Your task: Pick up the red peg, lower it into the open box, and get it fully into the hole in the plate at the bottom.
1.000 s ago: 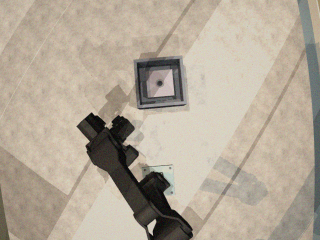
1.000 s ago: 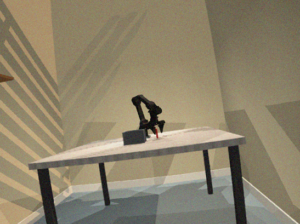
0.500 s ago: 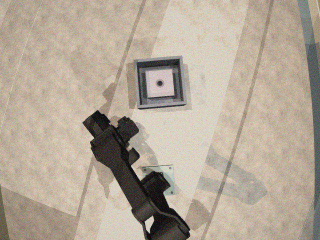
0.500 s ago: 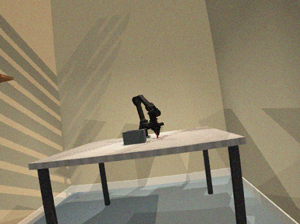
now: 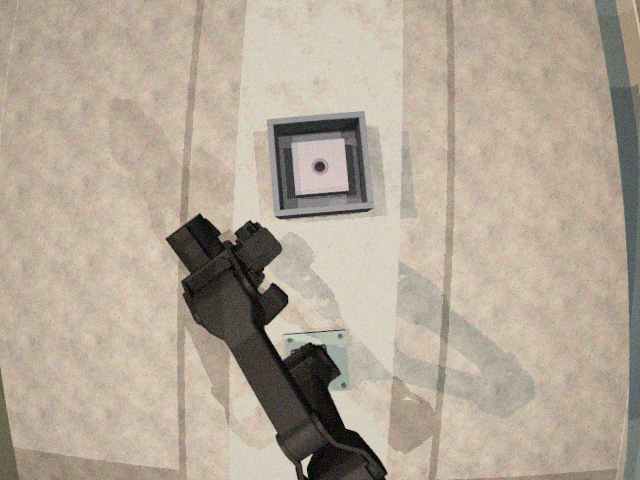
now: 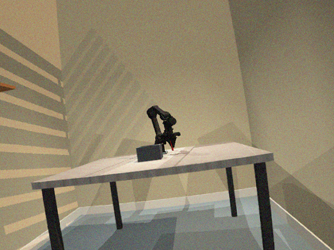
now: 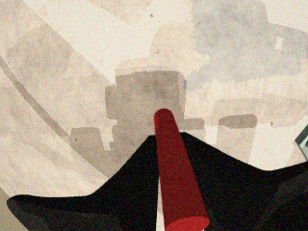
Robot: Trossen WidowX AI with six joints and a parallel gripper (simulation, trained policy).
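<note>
Now: gripper tip 17 cm to the left of the pale plate, 14 cm short of it and 1 cm above it. Also, from my gripper tip: grey box: 17 cm to the right, 14 cm ahead, 2 cm below; then red peg: 2 cm above, 1 cm to the right.
</note>
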